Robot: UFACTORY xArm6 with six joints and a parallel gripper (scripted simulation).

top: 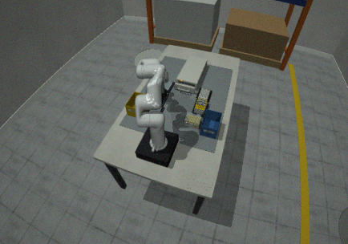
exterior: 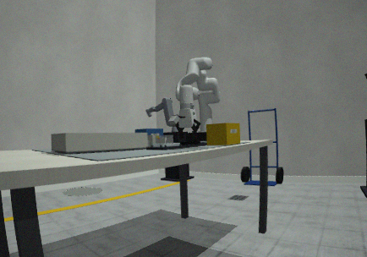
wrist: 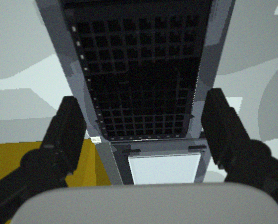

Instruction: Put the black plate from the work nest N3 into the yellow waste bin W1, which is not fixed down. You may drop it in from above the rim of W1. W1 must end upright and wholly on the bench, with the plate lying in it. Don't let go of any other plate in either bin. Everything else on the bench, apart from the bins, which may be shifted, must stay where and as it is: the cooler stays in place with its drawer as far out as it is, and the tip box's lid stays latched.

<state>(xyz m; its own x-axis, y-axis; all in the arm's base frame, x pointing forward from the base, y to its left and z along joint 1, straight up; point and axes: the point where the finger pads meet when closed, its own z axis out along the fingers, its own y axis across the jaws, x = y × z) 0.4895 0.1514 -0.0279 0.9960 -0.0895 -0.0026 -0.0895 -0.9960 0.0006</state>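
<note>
The black plate is 3 cm below my hand. Round my hand: white plate (17 cm behind, 1 cm to the right, 4 cm below); then dark grey nest N3 (5 cm below); then label N3 (7 cm behind, 1 cm to the left, 4 cm below).
</note>
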